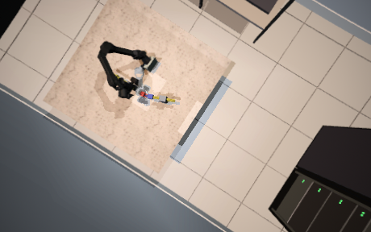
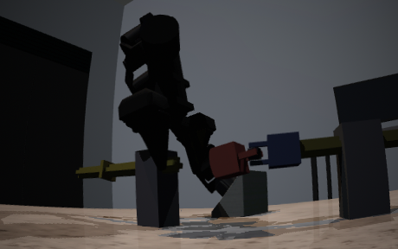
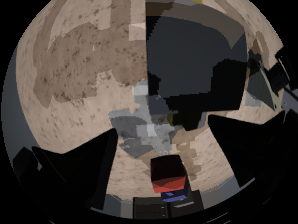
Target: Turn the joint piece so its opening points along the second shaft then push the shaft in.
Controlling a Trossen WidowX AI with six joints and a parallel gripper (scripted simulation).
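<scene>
The red square joint piece lies 80 mm to the left of my gripper tip, 20 mm behind it and 10 mm above it.
</scene>
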